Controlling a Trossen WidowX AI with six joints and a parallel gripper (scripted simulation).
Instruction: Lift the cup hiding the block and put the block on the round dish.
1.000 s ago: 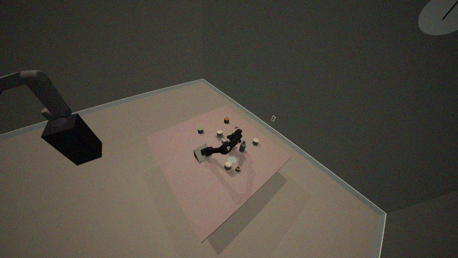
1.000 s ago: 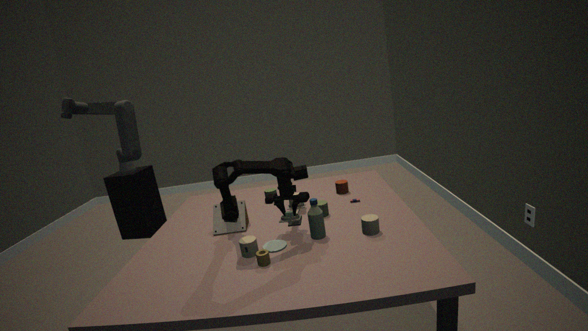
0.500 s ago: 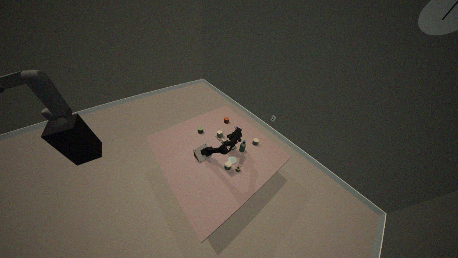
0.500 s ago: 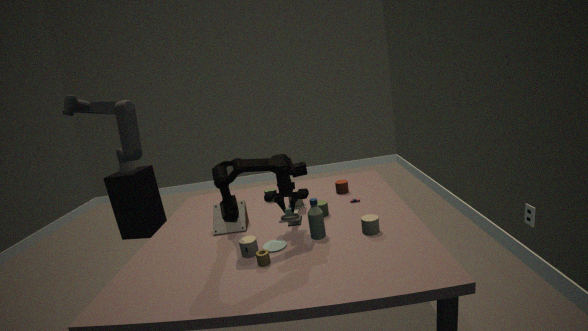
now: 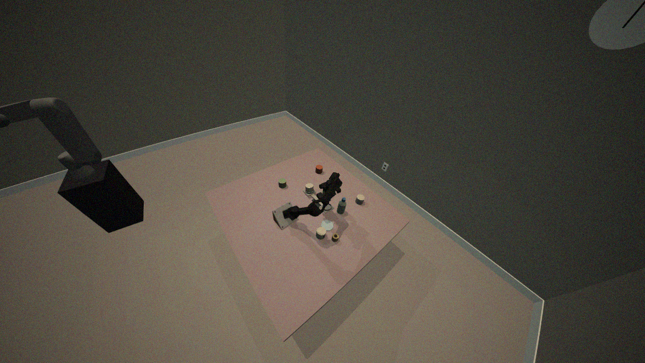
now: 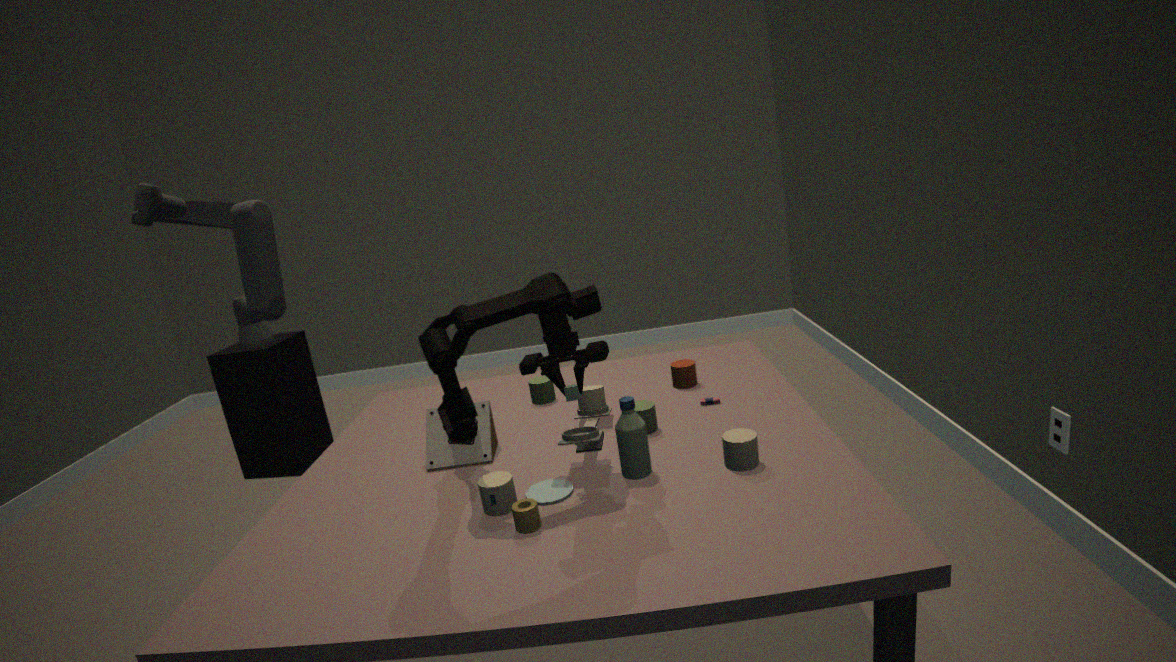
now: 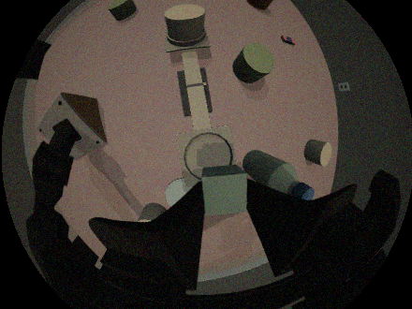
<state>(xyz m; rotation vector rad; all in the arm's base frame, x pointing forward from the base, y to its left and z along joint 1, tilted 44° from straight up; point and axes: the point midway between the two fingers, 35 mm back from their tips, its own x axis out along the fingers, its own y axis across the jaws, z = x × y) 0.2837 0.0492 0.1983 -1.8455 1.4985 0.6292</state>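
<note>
The round dish lies 17 cm below my gripper tip, 11 cm to the right of it and 6 cm behind it. The rest, counted from my gripper tip: blue-capped bottle: 12 cm ahead, 6 cm to the right, 6 cm below; balance beam: 13 cm below, 12 cm to the left; balance: 15 cm below, 12 cm to the left.
</note>
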